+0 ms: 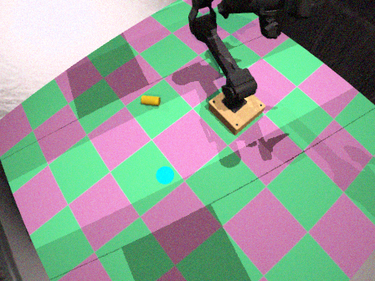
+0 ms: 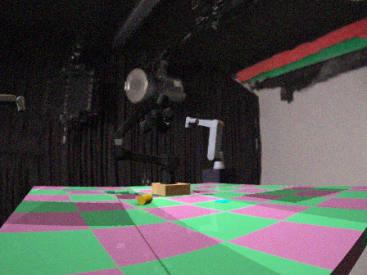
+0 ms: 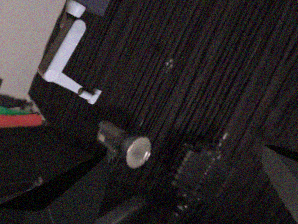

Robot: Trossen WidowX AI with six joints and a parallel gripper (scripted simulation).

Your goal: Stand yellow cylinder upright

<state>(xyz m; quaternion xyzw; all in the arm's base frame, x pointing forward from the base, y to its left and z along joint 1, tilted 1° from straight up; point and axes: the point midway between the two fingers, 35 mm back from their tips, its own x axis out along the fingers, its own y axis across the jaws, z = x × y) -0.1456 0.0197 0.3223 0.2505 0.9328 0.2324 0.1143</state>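
Right now my gripper tip is 38 cm short of the yellow tall cylinder, 35 cm above it and 27 cm to the left of it. Round my gripper tip: cyan circle 51 cm ahead, 37 cm below, 2 cm to the right.
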